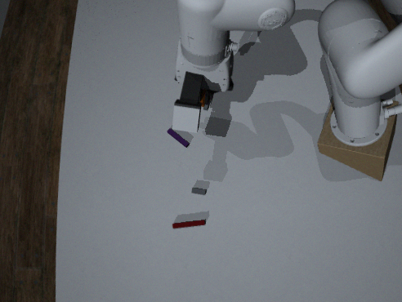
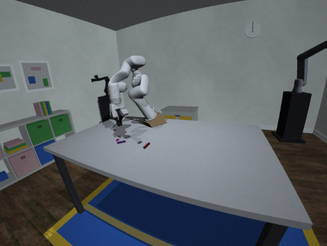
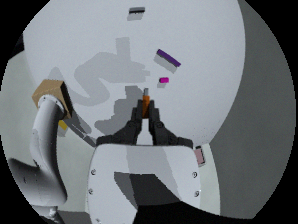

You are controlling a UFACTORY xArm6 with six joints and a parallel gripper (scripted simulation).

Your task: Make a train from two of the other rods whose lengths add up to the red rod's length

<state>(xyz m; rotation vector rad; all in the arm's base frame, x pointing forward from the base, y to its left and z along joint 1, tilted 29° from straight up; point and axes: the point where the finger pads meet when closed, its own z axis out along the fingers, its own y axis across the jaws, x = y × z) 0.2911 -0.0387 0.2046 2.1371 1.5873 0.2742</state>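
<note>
Now: hand 2 cm above the orange rod. Round my hand: red rod: 25 cm to the left, 12 cm below, 7 cm ahead; magenta rod: 12 cm below, 4 cm ahead, 1 cm to the right; purple rod: 12 cm below, 7 cm ahead, 5 cm to the left.
</note>
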